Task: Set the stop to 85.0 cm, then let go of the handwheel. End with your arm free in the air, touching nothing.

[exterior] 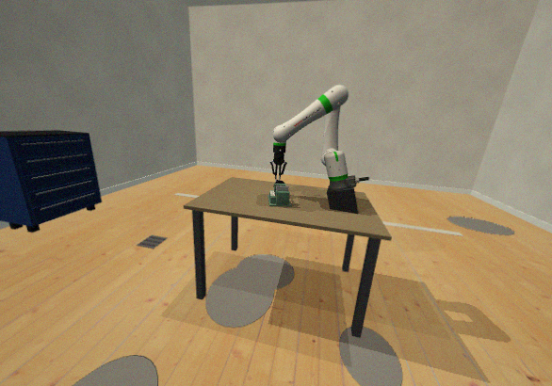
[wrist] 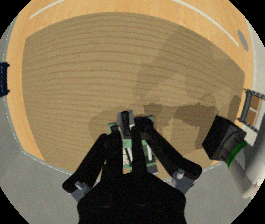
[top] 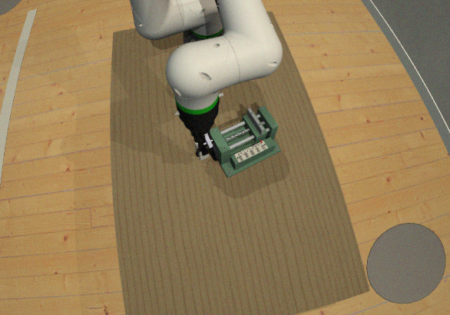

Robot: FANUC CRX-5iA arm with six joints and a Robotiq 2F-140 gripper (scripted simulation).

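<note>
Now: hand 9 cm past the stop block, 17 cm to the right of it and 3 cm above it.
</note>
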